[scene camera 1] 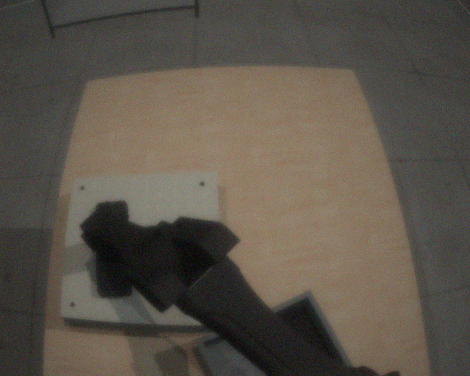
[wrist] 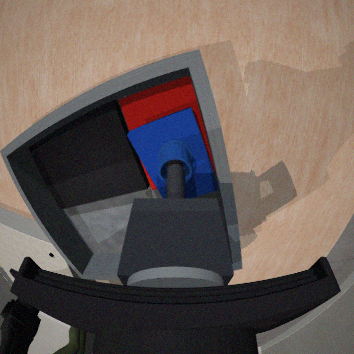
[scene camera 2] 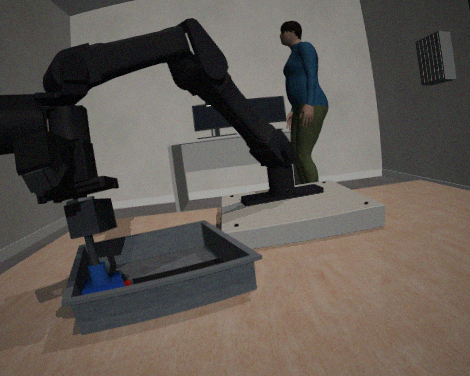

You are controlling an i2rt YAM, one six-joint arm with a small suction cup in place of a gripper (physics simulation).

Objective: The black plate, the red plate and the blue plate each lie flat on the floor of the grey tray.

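Where they show: end effector, tool point: [wrist: 174,148] [scene camera 2: 103,290]; arm's base, origin of the base link: [scene camera 2: 282,196].
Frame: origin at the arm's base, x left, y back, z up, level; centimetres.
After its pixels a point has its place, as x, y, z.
Observation:
The grey tray [scene camera 1: 230,359] @(-23.4, -19.7, -4.2) [scene camera 2: 170,300] @(-24.6, -38.3, -2.5) [wrist: 223,131] @(-38.1, -36.9, 0.5) holds the plates. The black plate [scene camera 2: 175,270] @(-24.8, -28.1, -3.1) [wrist: 92,157] @(-25.4, -33.1, -3.1) looks flat in its middle part. The red plate [scene camera 2: 128,283] @(-31.8, -31.0, -3.2) [wrist: 150,109] @(-32.1, -38.0, -3.2) is at one end, beside the black plate and partly hidden. My suction gripper [scene camera 2: 96,269] [wrist: 175,162] @(-34.5, -34.5, -2.2) is on the blue plate [scene camera 2: 102,285] @(-33.6, -36.2, -0.7) [wrist: 157,129] @(-33.2, -36.6, -0.7), which is low inside the tray and over the red plate in the wrist view. Red shows around several of its sides. Whether the blue and red plates touch cannot be told. In scene camera 1 the arm hides the gripper and much of the tray.
The arm's white base board [scene camera 1: 145,197] @(10.8, -7.3, 0.1) [scene camera 2: 305,222] @(-1.7, -20.8, -0.9) stands close to the tray on the wooden table top [scene camera 1: 300,150] @(21.7, -41.7, -4.5) [scene camera 2: 350,300] @(-4.0, -42.6, -4.5) [wrist: 100,45] @(-26.5, -45.2, -4.5). The tray's walls rise around the held plate. A person [scene camera 2: 305,90] and a desk with monitors stand in the background.

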